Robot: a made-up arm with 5 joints.
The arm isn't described. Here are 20 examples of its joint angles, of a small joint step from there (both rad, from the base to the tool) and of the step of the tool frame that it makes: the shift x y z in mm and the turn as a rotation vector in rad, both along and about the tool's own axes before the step.
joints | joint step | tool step
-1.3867 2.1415 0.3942 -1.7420 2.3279 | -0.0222 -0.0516 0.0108 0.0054 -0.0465 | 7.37 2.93 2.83 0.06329 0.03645 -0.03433
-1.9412 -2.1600 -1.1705 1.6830 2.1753 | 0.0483 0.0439 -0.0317 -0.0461 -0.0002 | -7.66 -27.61 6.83 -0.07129 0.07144 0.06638
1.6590 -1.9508 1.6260 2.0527 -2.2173 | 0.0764 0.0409 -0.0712 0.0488 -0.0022 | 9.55 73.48 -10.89 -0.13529 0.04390 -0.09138
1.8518 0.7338 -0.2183 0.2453 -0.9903 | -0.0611 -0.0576 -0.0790 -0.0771 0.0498 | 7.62 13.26 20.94 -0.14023 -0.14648 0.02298
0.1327 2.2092 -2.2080 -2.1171 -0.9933 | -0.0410 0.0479 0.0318 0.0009 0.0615 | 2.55 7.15 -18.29 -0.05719 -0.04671 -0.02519
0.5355 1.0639 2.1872 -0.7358 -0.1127 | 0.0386 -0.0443 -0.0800 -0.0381 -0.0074 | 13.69 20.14 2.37 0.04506 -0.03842 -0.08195
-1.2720 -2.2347 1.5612 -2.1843 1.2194 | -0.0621 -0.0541 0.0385 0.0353 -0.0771 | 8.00 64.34 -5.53 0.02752 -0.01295 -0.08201
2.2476 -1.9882 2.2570 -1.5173 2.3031 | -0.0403 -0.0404 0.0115 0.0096 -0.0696 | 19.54 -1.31 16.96 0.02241 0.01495 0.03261
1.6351 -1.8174 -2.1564 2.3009 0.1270 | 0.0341 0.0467 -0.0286 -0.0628 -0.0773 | -15.68 25.42 29.67 0.05081 0.07308 -0.09097
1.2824 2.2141 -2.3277 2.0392 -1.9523 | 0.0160 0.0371 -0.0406 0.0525 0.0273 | -10.59 25.55 2.50 -0.03623 0.01551 -0.05137
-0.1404 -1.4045 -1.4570 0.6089 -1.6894 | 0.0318 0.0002 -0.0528 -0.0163 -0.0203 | 17.52 3.31 2.49 -0.02294 -0.00660 0.07386
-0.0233 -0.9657 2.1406 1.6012 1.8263 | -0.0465 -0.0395 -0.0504 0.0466 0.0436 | -19.45 13.86 -9.18 -0.05748 -0.01370 -0.04731
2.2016 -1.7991 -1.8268 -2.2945 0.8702 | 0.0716 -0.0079 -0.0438 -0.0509 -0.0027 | -4.58 -22.83 37.75 0.09512 0.07300 0.02636
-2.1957 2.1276 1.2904 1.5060 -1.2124 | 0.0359 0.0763 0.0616 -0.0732 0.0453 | 33.51 -34.60 -27.18 0.04941 -0.01461 0.02529
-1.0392 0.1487 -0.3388 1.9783 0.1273 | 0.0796 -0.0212 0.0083 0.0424 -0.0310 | 50.51 -44.81 -22.26 0.04603 -0.02709 0.12157
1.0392 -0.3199 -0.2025 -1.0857 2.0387 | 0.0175 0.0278 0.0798 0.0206 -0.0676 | -9.76 7.87 -5.73 0.01634 -0.05559 0.04250
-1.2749 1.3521 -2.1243 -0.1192 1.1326 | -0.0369 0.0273 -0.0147 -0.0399 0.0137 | 2.87 11.60 11.44 -0.02733 0.03135 -0.07304
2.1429 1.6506 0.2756 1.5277 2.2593 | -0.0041 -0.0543 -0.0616 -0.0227 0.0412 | -6.40 -28.72 -6.14 -0.10964 -0.00492 0.06048
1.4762 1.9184 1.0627 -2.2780 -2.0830 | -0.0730 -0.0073 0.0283 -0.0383 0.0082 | 2.05 23.35 -19.70 0.03872 -0.03279 0.00903
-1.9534 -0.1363 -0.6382 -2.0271 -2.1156 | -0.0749 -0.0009 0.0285 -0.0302 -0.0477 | 47.60 -45.69 -19.67 0.03320 -0.04513 0.09632
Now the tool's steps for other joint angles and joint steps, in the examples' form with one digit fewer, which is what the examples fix.
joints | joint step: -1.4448 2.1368 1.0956 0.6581 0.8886 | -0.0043 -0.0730 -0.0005 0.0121 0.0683
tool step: -18.4 -9.6 5.7 -0.0987 0.0525 -0.0166
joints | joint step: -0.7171 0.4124 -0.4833 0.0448 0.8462 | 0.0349 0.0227 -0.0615 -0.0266 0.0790
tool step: -3.9 12.4 20.0 -0.0451 -0.0227 -0.0437
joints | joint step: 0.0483 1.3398 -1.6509 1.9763 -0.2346 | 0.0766 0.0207 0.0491 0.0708 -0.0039
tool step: 14.7 -5.4 -60.6 0.1092 -0.0536 0.0634
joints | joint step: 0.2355 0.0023 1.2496 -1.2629 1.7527 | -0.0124 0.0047 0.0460 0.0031 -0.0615
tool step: 2.1 8.3 -4.9 0.0218 -0.0079 0.0257
